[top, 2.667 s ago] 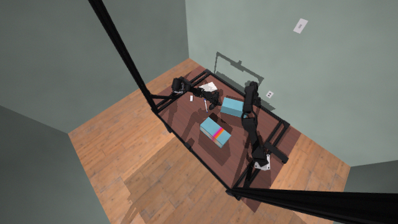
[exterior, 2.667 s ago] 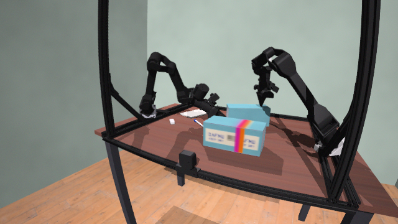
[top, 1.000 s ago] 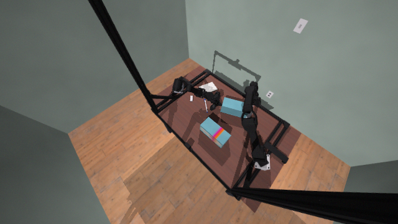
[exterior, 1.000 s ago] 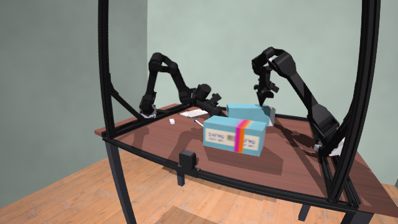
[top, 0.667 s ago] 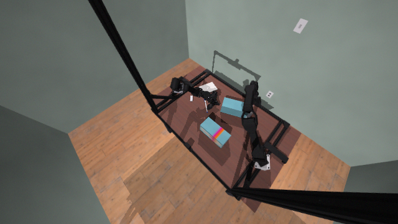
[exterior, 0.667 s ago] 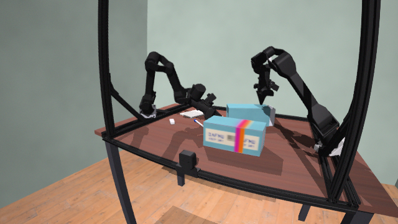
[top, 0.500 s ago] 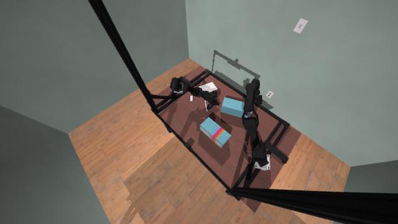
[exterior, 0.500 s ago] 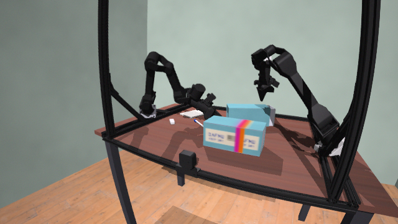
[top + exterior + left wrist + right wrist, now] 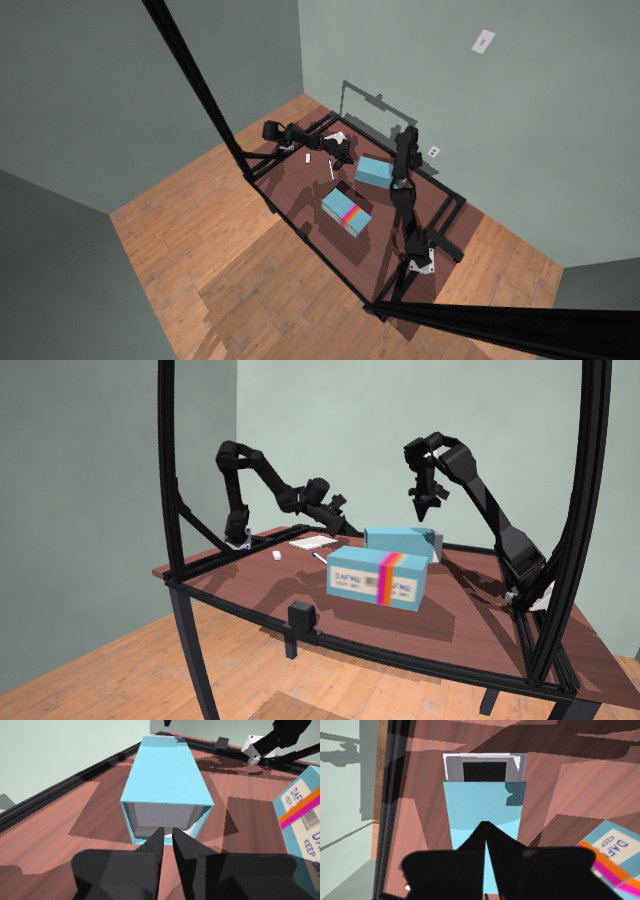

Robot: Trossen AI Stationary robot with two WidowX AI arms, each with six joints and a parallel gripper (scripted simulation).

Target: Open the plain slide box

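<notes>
My right hand is 20 mm past the slide box, 50 mm to the right of it and 120 mm above it. Also, from my right hand: white eraser 220 mm behind, 440 mm to the left, 160 mm below; then white notepad 10 mm behind, 420 mm to the left, 160 mm below.
</notes>
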